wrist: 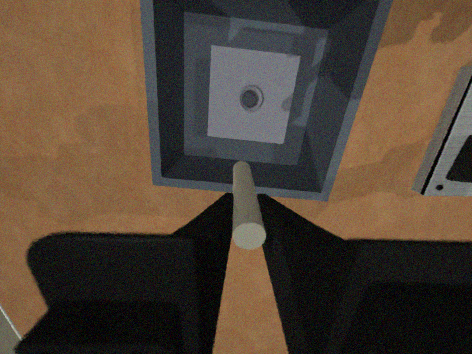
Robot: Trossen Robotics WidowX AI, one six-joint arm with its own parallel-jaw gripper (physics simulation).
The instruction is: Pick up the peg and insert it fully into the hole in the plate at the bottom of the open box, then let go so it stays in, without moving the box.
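Frame: origin at the arm's base, x ahead, y left, z up, level; millimetres.
Seen in the pictures: gripper, between the fingertips: (244, 200).
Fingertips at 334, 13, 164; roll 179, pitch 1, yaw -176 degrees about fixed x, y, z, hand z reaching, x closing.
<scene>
Pixels of each thing's top centre, then the offset from my fingertips to it, as dx, dy, dz. "*": a spot on its surface instead. Level surfaces: height alone.
- peg, centre of its top: (247, 235) +0, -1, +31
- box, a spot on its surface: (156, 125) * +83, -22, -88
- light grey plate, centre of its top: (250, 98) -4, -55, -125
- brown-orange table, height of its surface: dz -186
The peg (245, 205), a pale greenish-grey cylinder, is held between the black fingertips of my gripper (244, 200), which is shut on it. The peg's near end faces the camera and its far end shows over the near wall of the open box. The box (156, 125) is blue-grey and stands ahead of the fingers; its far side is cut off by the top of the view. The light grey plate (230, 120) lies at the bottom of the box. The round hole (249, 99) is near the middle of the plate, above the peg's far end in the picture. The peg is outside the hole.
The box stands on a brown-orange table (80, 165). A metal-edged object with a dark middle (434, 172) lies to the right of the box, partly cut off. A grey surface with a light edge shows at the lower left corner. Shadows fall across the box and table.
</scene>
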